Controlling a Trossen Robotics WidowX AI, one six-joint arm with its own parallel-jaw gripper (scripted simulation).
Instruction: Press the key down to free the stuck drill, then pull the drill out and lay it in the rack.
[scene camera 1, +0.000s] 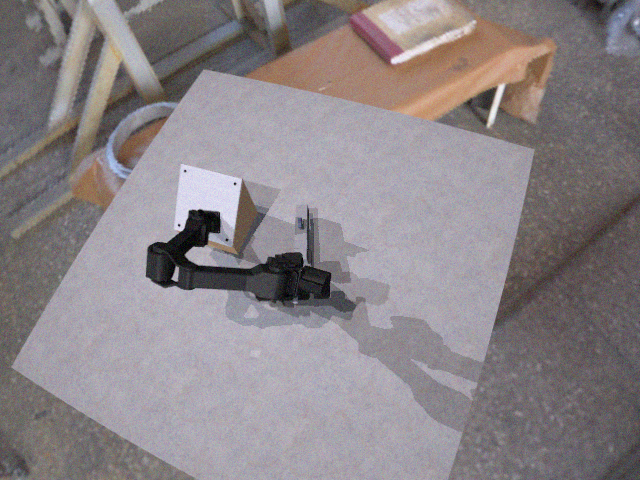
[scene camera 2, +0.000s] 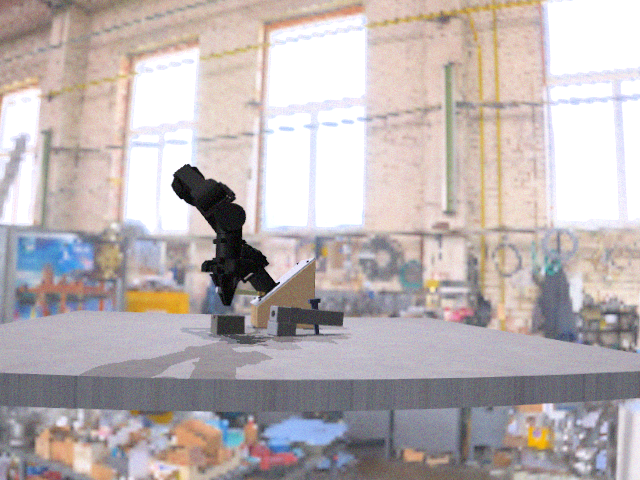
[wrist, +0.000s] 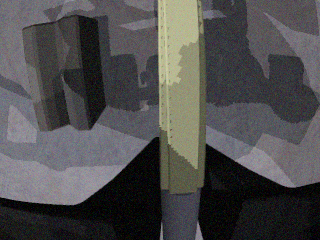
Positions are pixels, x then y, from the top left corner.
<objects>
My gripper (wrist: 173, 145): 0.10 m from the lens. A drill (wrist: 183, 113) is 0.05 m from the lens. A rack (wrist: 63, 59) is 0.12 m from the lens. The marked spots on the rack and the drill are 0.09 m apart.
</objects>
